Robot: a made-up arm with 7 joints.
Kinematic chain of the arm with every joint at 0, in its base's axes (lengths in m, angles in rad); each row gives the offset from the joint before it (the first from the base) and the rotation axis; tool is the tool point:
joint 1: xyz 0 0 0.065 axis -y
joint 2: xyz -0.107 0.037 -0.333 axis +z
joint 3: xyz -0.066 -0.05 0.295 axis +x
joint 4: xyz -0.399 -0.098 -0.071 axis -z
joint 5: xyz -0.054 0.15 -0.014 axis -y
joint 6: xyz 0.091 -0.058 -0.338 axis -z
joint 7: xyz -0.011 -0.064 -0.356 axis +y
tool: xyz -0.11 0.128 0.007
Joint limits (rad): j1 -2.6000..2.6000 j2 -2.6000..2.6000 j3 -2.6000..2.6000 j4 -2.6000..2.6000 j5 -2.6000..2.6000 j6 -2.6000..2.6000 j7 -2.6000..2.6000
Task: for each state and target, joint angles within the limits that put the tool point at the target. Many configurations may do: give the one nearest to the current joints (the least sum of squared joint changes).
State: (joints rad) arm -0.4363 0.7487 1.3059 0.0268 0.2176 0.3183 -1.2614
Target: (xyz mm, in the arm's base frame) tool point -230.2 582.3 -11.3
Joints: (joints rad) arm -0.3482 0.3478 1.3438 0.0808 0.7801 0.3747 -1.3355
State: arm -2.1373 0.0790 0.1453 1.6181 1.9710 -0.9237 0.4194
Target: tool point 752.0 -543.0 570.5
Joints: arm -2.4439 -0.1050 -0.0190 2.0930 1.9270 -1.0016 0.2111
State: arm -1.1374 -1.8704 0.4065 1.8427 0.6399 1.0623 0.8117
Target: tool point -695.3 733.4 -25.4
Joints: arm -1.0355 -2.0236 0.3440 2.1460 0.7927 1.1067 0.8115
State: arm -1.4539 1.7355 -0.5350 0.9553 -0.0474 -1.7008 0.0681
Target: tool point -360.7 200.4 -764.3
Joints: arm -1.3570 2.4118 -0.7960 0.9182 -0.0478 -1.7622 -0.1944
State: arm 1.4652 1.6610 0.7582 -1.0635 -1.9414 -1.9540 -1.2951
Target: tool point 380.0 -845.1 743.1
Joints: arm 1.5267 1.5992 0.6881 -1.0150 -2.0231 -1.9442 -1.3002
